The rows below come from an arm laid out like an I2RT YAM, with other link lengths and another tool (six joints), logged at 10 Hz.
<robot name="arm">
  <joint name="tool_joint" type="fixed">
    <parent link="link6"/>
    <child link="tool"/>
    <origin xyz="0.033 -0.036 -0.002" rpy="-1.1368 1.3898 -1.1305"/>
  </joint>
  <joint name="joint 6" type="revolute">
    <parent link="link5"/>
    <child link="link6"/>
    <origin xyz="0.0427 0 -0.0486"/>
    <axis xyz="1 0 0"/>
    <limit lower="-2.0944" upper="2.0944"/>
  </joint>
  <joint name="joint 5" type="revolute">
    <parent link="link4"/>
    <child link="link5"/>
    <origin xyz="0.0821 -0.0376 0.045"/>
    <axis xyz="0 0 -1"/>
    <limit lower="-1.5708" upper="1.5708"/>
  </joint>
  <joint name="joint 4" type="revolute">
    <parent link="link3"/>
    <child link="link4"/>
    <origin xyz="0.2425 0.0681 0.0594"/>
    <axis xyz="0 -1 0"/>
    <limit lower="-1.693" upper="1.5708"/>
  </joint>
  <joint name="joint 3" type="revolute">
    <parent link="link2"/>
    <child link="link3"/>
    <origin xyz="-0.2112 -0.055 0"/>
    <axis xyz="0 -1 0"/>
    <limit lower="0" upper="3.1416"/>
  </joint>
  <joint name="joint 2" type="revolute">
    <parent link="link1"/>
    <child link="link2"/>
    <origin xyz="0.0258 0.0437 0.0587"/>
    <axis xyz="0 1 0"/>
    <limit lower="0" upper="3.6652"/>
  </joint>
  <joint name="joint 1" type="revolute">
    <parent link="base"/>
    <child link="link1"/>
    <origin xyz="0 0 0.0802"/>
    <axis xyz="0 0 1"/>
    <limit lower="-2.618" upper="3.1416"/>
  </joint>
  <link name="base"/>
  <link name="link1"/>
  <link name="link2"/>
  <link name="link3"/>
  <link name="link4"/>
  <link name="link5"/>
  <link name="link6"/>
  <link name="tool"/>
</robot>
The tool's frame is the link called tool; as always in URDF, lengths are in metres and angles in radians.
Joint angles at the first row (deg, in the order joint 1, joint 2, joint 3, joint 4, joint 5, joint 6):
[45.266, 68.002, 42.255, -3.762, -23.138, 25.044]
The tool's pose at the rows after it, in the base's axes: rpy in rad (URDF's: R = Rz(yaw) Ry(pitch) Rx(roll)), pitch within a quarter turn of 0, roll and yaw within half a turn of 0; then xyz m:
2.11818 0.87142 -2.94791 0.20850 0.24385 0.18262
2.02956 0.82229 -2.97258 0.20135 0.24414 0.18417
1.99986 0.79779 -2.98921 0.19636 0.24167 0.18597
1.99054 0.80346 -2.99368 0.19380 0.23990 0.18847
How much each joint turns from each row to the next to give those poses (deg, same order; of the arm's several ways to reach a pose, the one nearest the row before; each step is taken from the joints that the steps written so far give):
[-1.935, -1.177, -1.738, 2.374, -9.186, 5.384]
[-0.354, -1.494, -1.171, 0.940, -4.426, 3.186]
[-0.081, -1.785, -0.904, -0.318, -1.097, 1.781]
[0.046, -1.375, -0.538, -0.300, -0.127, 0.097]

